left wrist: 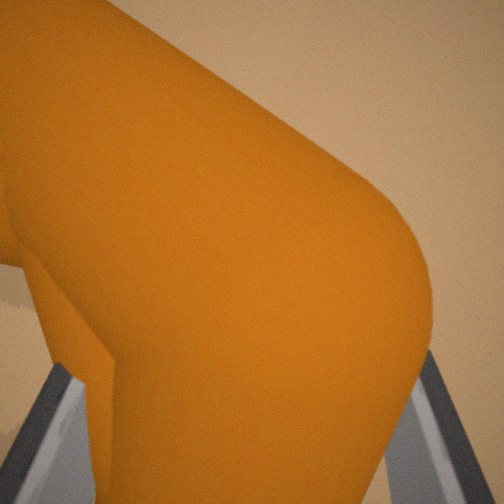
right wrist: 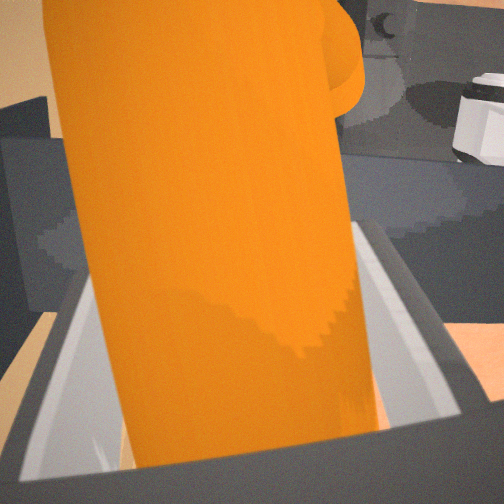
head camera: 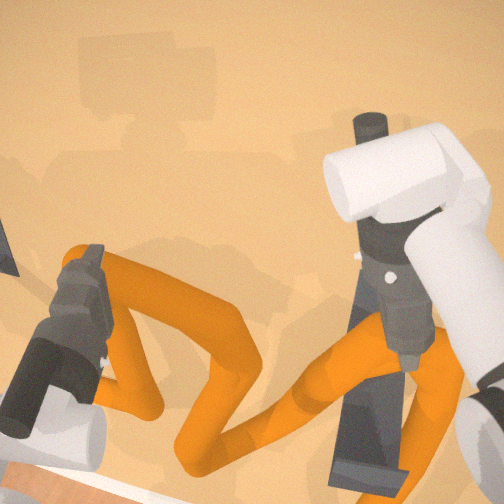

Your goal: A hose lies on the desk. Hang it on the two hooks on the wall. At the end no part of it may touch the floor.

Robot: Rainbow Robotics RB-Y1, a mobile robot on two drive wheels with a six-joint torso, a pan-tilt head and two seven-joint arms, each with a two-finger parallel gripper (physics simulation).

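Note:
The thick orange hose [head camera: 220,325] zigzags in the air in front of the tan wall. My left gripper [head camera: 90,260] is shut on the hose near its left bend, and the hose end hangs down below it. In the left wrist view the hose [left wrist: 215,280] fills the space between the left gripper's fingers [left wrist: 240,450]. My right gripper [head camera: 409,361] points down and is shut on the hose at its right bend. The right wrist view shows the hose [right wrist: 210,225] between the right gripper's fingers [right wrist: 235,350]. The right hook [head camera: 369,425], a dark grey bar, crosses the hose just below the right gripper; I cannot tell if they touch.
A corner of the left hook [head camera: 6,255] shows at the left edge of the head view. The desk edge [head camera: 55,482] lies at the bottom left. My white right arm [head camera: 450,280] covers the right side.

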